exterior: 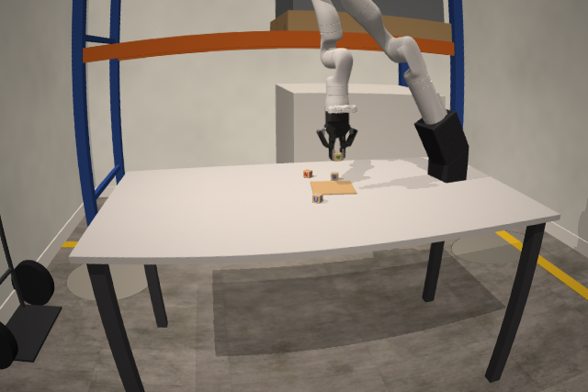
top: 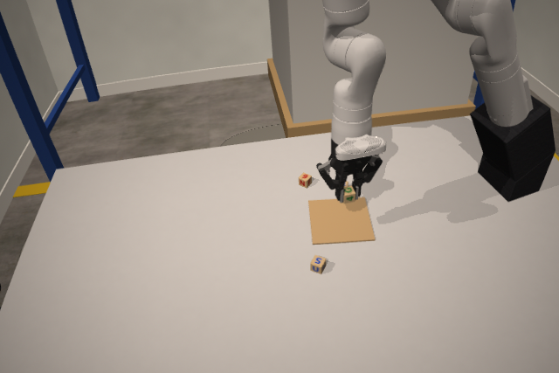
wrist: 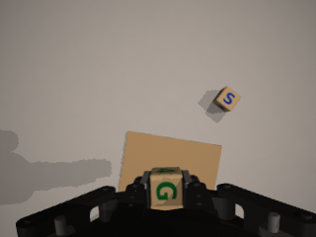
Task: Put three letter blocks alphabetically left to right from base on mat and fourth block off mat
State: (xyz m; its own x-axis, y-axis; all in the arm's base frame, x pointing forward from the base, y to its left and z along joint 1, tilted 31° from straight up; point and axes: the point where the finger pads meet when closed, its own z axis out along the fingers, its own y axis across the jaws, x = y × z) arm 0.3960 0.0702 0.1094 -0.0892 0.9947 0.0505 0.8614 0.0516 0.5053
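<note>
The tan mat lies 120 mm below my hand and 40 mm to the right of it. The rest, counted from my hand: block 110 mm below, 90 mm to the left, 80 mm ahead.
</note>
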